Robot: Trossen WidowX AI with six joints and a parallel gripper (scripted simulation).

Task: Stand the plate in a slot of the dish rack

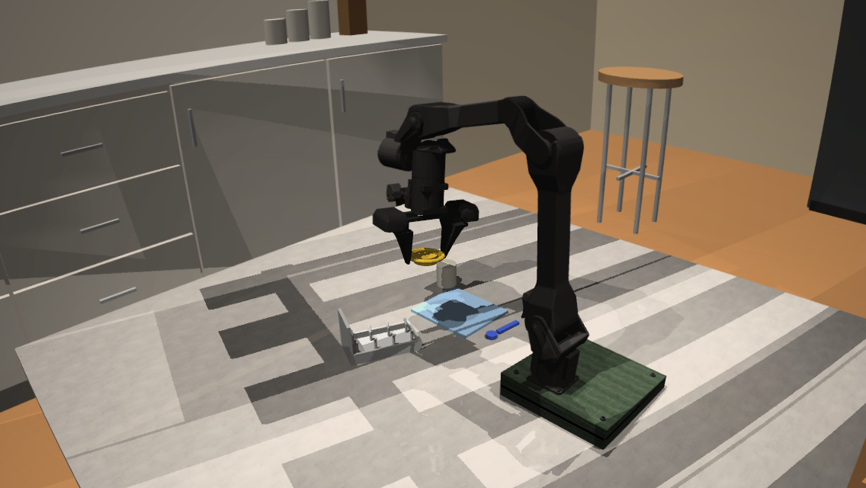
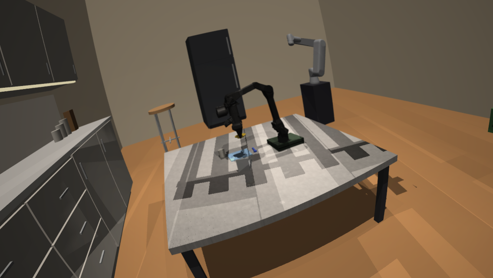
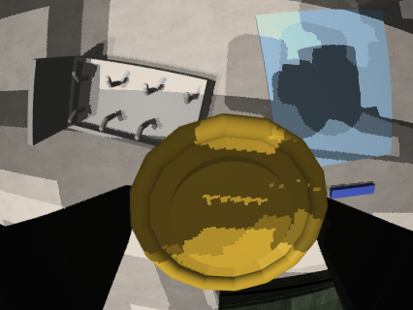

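The dish rack lies 13 cm below my gripper tip, 9 cm to the left of it and 4 cm ahead of it. From my gripper tip the other things lie so: yellow plate 1 cm above; then blue spoon 15 cm below, 10 cm behind, 9 cm to the right; then light blue mat 16 cm below, 10 cm to the right, 1 cm ahead.
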